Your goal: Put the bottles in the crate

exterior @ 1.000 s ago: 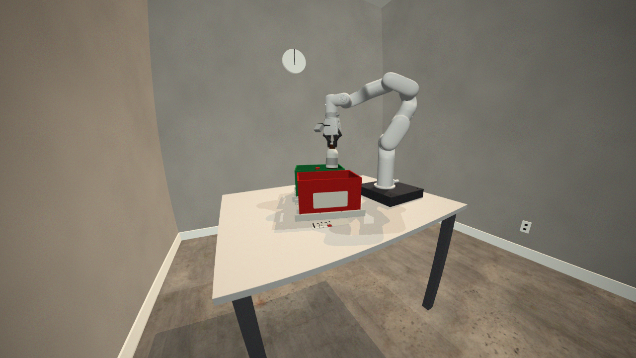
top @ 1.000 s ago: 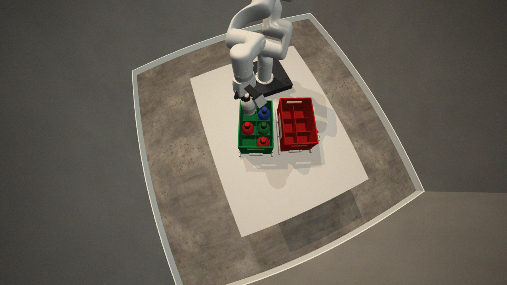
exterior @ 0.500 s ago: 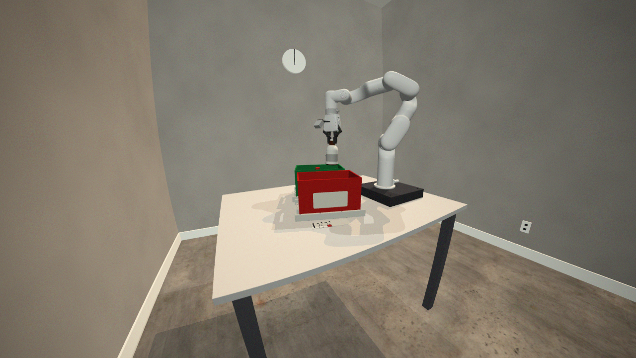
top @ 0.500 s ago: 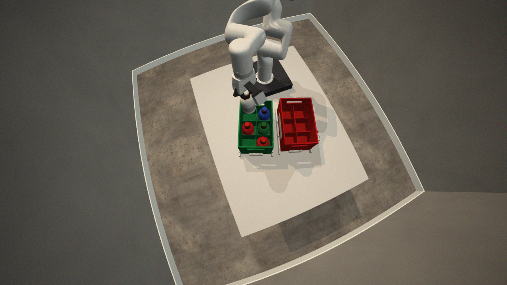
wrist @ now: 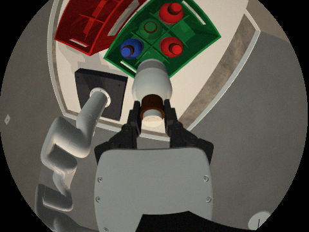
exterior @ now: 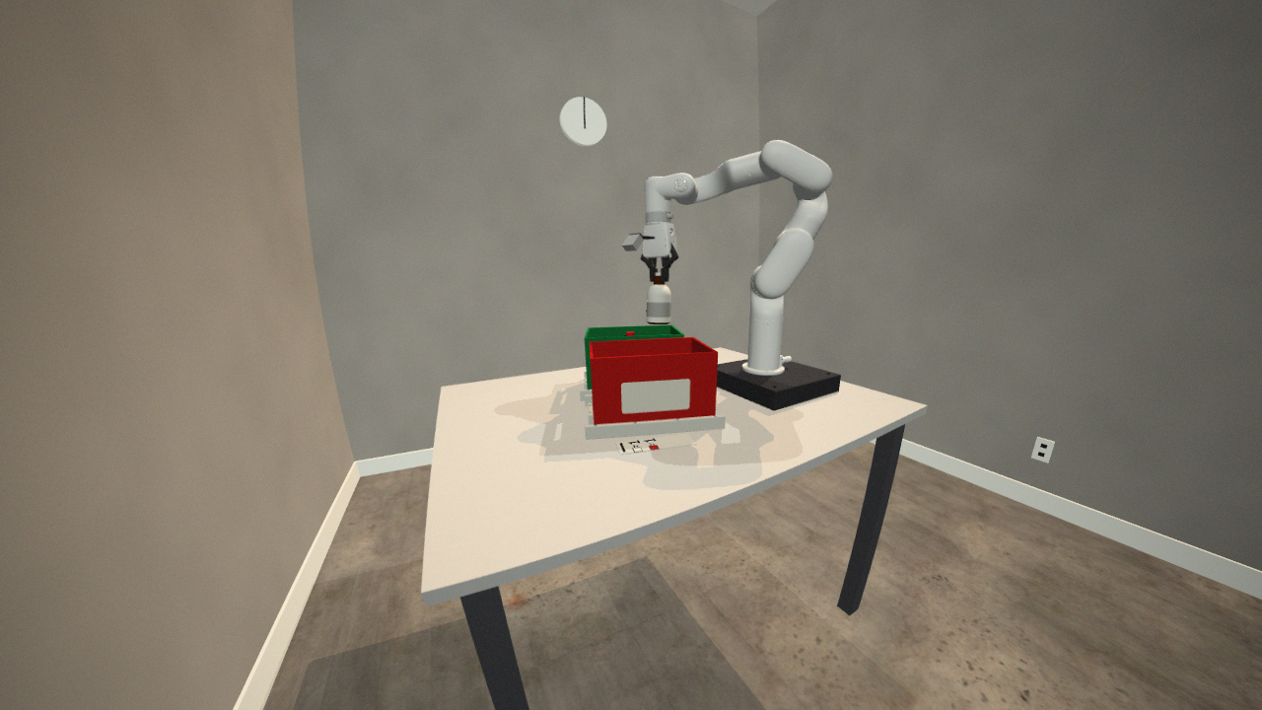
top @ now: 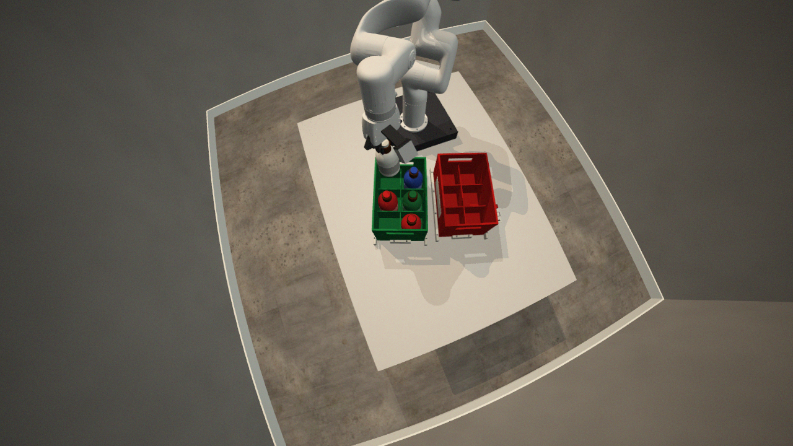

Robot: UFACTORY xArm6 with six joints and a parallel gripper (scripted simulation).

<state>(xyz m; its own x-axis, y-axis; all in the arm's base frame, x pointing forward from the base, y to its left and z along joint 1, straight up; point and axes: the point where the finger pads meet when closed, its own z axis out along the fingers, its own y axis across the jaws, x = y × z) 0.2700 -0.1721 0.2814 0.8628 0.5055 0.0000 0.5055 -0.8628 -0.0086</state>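
The white bottle lies 70 mm below my hand. The rest, counted from my hand: green bottle (250 mm below, 110 mm ahead, 60 mm to the left); blue bottle (250 mm below, 90 mm to the left, 20 mm ahead); green crate (250 mm below, 100 mm ahead, 20 mm to the left).
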